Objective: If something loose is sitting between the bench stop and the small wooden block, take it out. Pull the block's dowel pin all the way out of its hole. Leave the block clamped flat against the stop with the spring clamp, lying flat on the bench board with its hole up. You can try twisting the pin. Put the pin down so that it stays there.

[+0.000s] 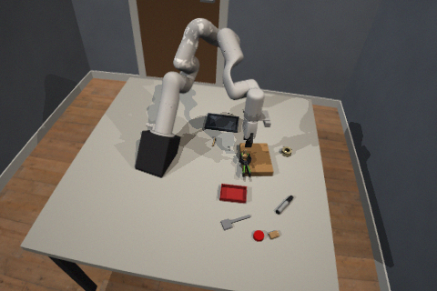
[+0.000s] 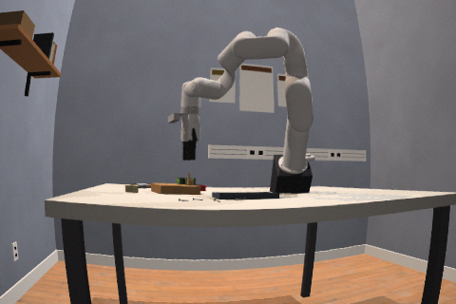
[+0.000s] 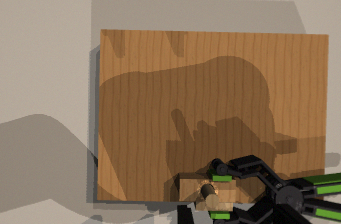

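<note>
Now: the dowel pin 90 mm below my hand. From my hand the other things lie so: red tray: 40 mm behind, 220 mm to the right, 140 mm below; then small wooden block: 110 mm below; then loose dowel: 180 mm behind, 100 mm to the left, 140 mm below.
</note>
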